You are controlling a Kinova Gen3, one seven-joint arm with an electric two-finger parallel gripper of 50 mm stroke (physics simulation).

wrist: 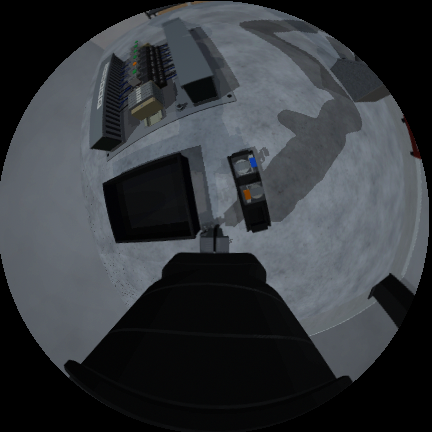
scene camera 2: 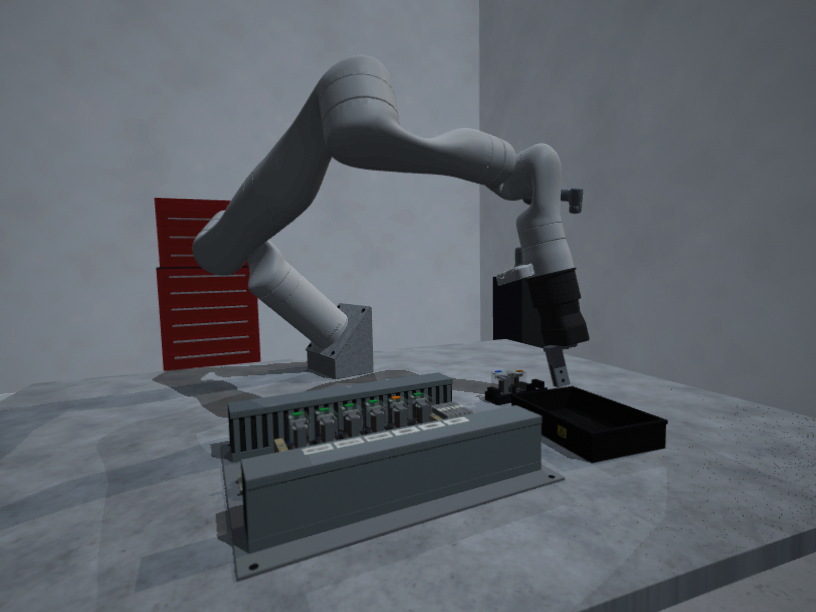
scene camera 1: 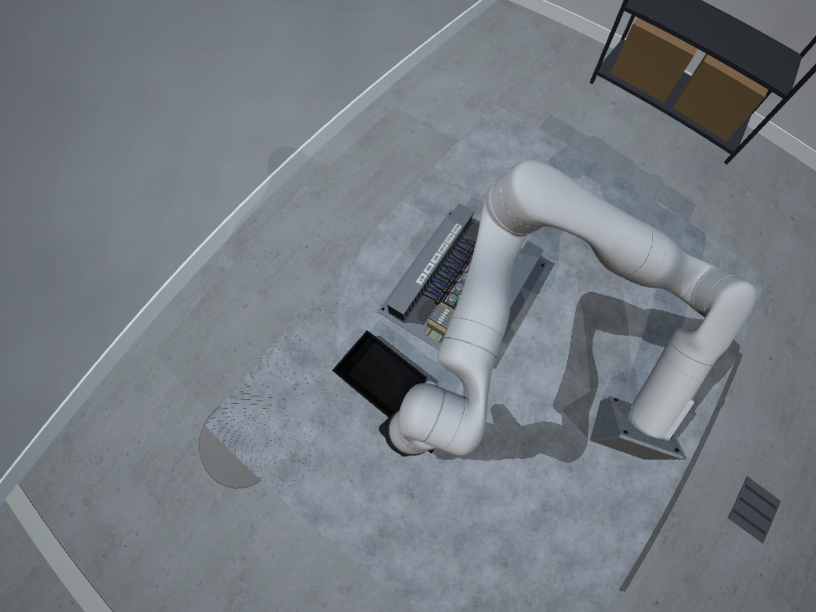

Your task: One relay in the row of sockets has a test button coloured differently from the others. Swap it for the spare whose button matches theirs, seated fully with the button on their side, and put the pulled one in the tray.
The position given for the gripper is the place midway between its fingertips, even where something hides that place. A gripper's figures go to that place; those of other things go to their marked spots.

Labels:
The gripper (wrist: 215, 235) is 0.18 m from the lens. A black tray (wrist: 155, 201) is 0.23 m from the lens. A grey cable duct (wrist: 106, 130) is 0.27 m from the lens. The marked spots on the grey cable duct and the black tray are 0.16 m apart.

